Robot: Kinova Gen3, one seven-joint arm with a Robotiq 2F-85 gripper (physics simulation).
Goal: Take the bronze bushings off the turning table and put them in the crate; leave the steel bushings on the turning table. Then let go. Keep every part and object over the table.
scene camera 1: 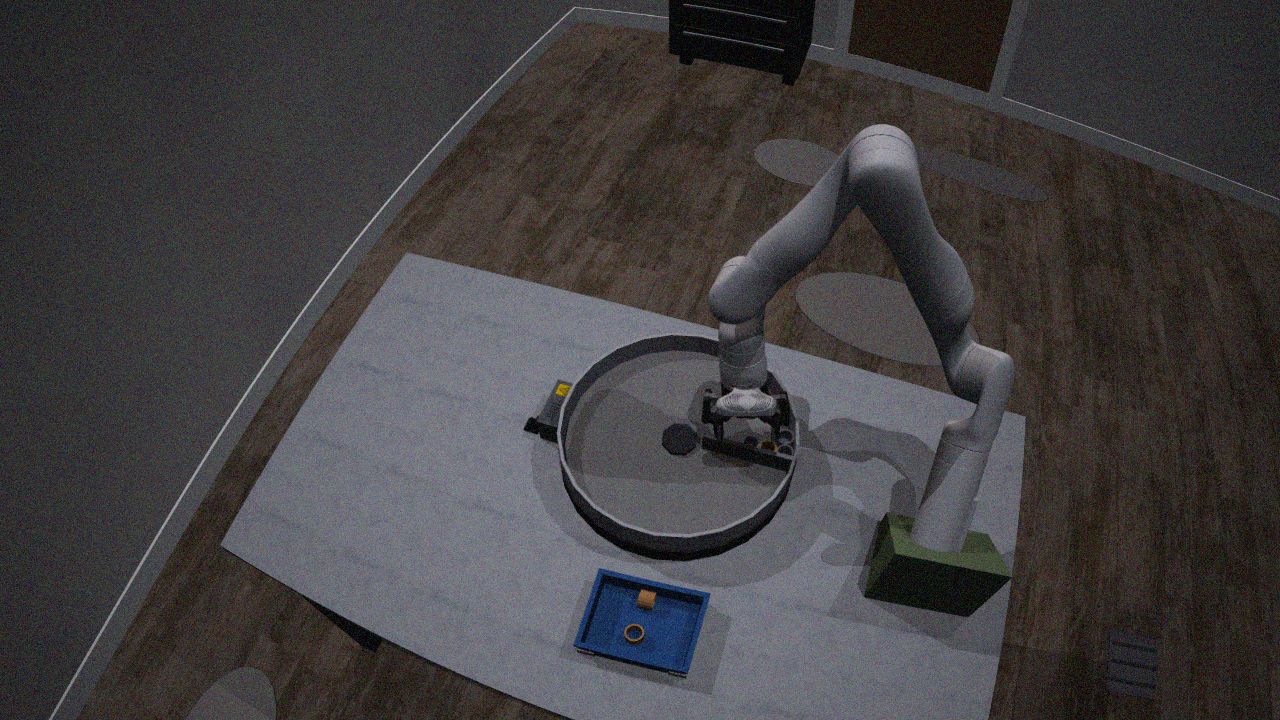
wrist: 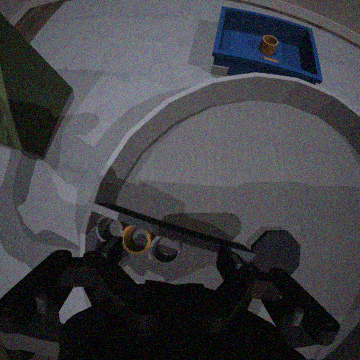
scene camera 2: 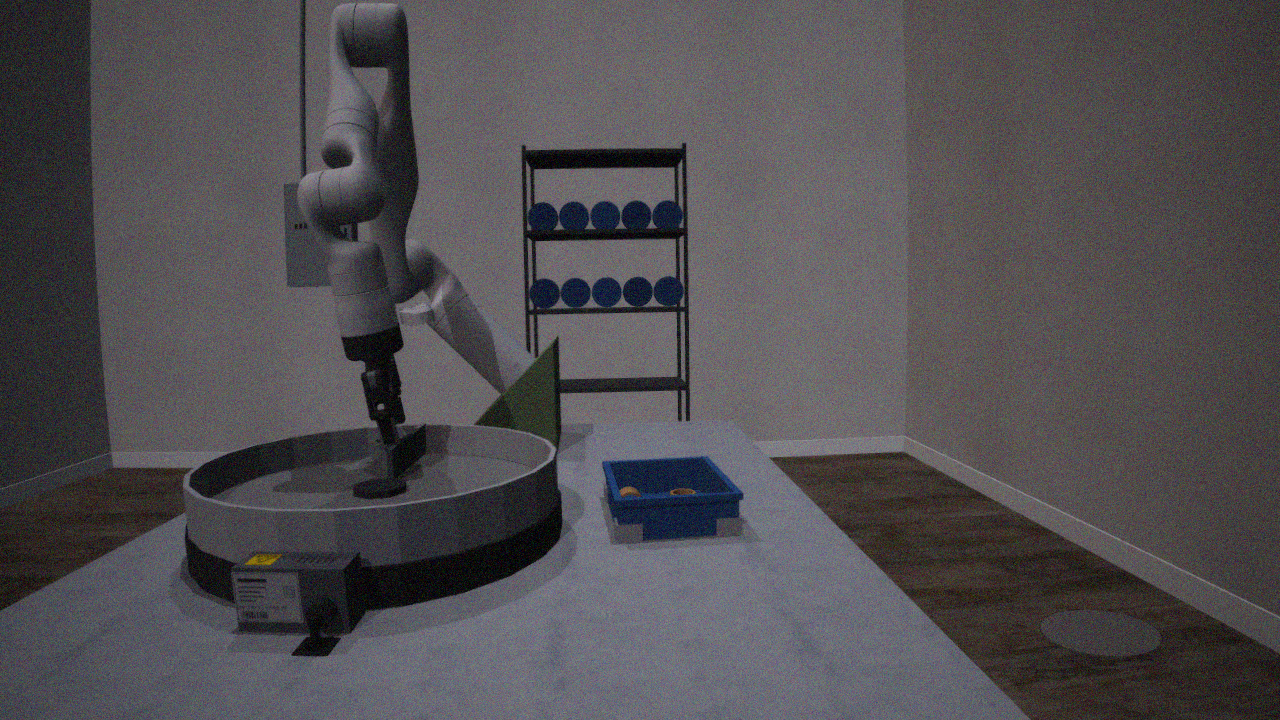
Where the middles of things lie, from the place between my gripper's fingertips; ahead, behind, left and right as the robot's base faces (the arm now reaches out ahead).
Labels:
Now: the blue crate [scene camera 2: 714, 510] 90 mm ahead of my hand, 350 mm to the left of it and 70 mm below it.

